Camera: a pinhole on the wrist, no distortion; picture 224 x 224 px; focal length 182.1 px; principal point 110.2 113.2 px. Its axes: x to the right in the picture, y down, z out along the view. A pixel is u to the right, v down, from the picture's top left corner.
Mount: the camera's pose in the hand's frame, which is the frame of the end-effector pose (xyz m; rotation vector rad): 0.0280 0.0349 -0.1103 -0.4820 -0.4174 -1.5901
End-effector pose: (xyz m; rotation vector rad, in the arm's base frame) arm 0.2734 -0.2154 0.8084 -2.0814 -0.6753 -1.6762
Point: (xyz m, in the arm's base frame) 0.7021 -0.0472 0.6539
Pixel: 197 78
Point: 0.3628 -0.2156 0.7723
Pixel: 209 55
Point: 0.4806 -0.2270 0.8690
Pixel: 146 149
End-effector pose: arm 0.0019 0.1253 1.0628 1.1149 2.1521 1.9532
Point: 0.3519 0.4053 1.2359
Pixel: 121 80
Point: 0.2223 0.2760 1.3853
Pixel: 47 110
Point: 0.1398 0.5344 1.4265
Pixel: 94 178
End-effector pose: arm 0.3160 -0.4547 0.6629 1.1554 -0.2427 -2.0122
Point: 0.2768 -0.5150 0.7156
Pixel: 212 98
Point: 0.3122 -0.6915 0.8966
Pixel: 89 97
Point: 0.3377 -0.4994 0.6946
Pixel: 186 70
